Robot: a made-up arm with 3 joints. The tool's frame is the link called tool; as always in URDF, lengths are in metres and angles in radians.
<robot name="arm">
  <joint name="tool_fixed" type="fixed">
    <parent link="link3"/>
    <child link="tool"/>
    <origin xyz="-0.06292 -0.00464 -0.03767" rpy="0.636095 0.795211 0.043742"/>
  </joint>
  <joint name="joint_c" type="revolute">
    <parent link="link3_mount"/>
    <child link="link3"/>
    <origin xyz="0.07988 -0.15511 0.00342" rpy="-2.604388 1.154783 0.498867"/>
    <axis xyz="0 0 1"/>
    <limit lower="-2.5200" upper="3.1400" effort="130" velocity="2.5"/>
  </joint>
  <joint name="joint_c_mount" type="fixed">
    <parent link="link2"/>
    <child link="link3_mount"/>
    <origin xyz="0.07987 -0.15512 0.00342"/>
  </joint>
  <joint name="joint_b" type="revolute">
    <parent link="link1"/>
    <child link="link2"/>
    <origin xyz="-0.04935 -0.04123 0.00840" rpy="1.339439 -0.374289 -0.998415"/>
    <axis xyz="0 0 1"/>
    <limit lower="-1.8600" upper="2.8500" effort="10" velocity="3"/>
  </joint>
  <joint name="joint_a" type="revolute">
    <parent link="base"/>
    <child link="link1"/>
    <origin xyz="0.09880 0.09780 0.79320" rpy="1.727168 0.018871 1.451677"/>
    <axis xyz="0 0 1"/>
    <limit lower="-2.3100" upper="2.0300" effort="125" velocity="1.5"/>
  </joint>
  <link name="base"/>
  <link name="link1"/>
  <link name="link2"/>
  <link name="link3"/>
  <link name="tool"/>
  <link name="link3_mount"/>
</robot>
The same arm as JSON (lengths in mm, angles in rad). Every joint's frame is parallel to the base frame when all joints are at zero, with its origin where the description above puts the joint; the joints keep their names.
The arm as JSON. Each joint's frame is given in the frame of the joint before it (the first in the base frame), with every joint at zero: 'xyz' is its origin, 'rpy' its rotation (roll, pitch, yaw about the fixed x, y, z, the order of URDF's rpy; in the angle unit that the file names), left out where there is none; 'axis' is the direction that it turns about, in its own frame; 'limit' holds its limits. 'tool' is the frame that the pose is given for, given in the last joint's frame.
{"units": {"length": "mm", "angle": "rad"}, "joints": [
  {"name": "joint_a", "type": "revolute", "origin": {"xyz": [98.8, 97.8, 793.2]}, "axis": [0.98045, -0.120306, -0.155708], "limit": {"lower": -2.31, "upper": 2.03}},
  {"name": "joint_b", "type": "revolute", "origin": {"xyz": [-4.1, -50.0, -41.1]}, "axis": [0.035001, -0.883027, -0.468015], "limit": {"lower": -1.86, "upper": 2.85}},
  {"name": "joint_c", "type": "revolute", "origin": {"xyz": [-248.7, 100.7, -223.2]}, "axis": [-0.218496, -0.128197, 0.967381], "limit": {"lower": -2.52, "upper": 3.14}}
], "tool": {"origin": {"xyz": [-3.6, -56.2, -47.2], "rpy": [0.4131, 0.6034, 1.1884]}}}

